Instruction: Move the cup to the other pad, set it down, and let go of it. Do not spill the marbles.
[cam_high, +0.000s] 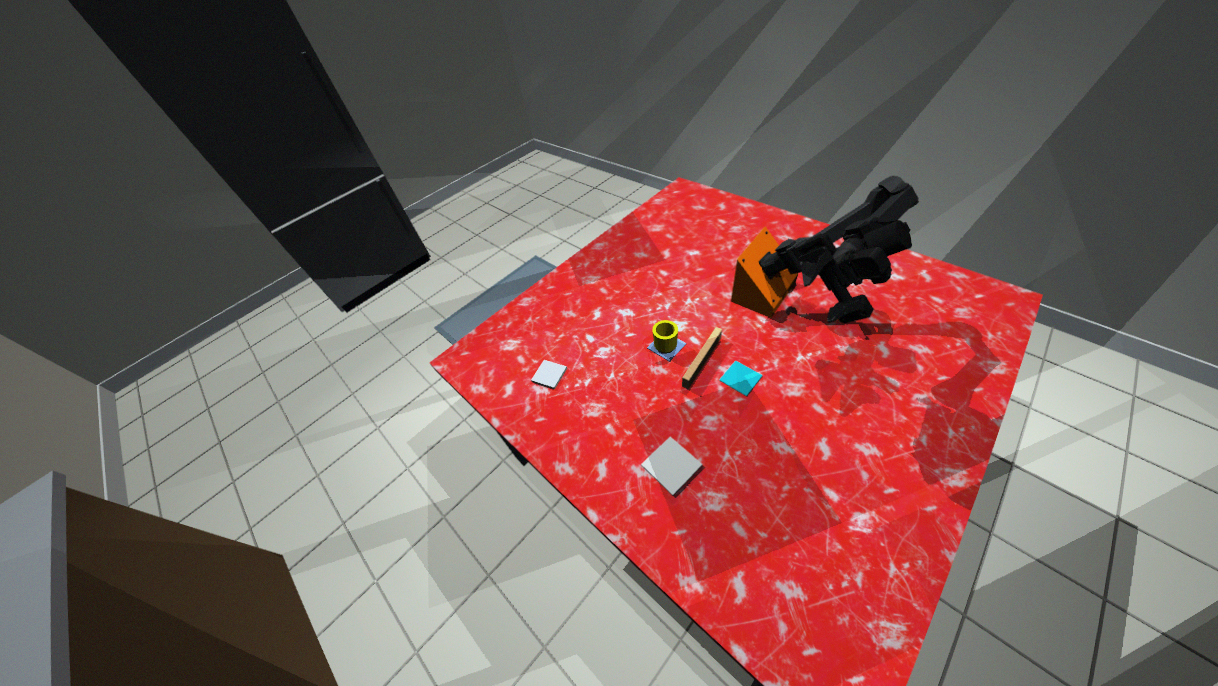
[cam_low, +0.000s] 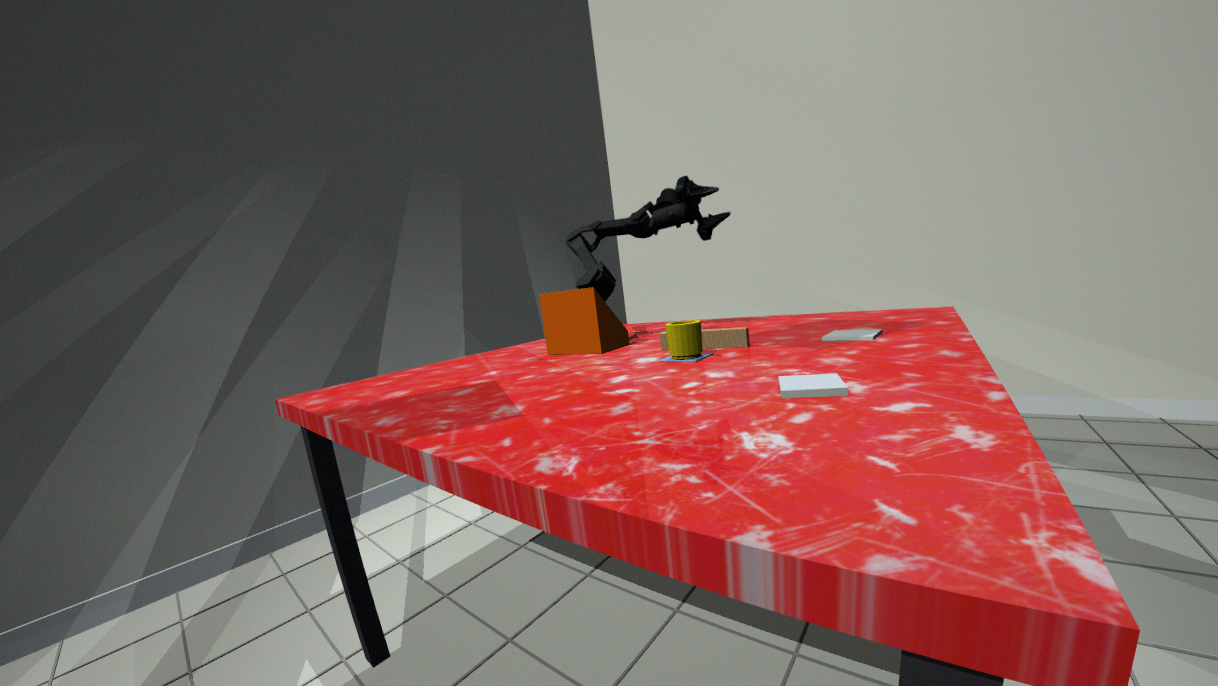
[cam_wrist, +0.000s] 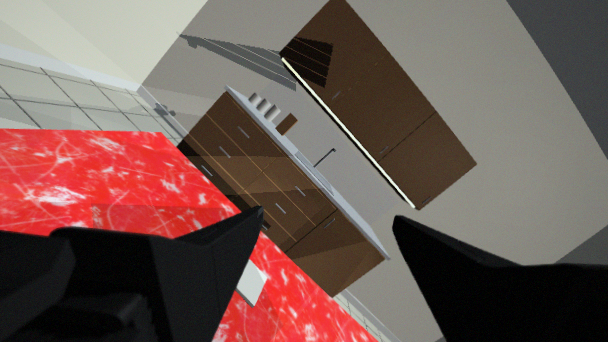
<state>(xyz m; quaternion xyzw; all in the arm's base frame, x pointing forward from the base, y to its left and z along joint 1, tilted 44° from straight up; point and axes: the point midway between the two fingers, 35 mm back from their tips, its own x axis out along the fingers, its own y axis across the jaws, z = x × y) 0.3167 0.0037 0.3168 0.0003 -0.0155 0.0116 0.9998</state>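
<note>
Now: gripper tip 1 cm short of the yellow cup, 34 cm to the left of it and 31 cm above it. From my gripper tip the other things lie so: wooden bar 22 cm to the right, 34 cm below; cyan pad 1 cm behind, 11 cm to the right, 36 cm below; blue pad 2 cm ahead, 33 cm to the right, 36 cm below.
</note>
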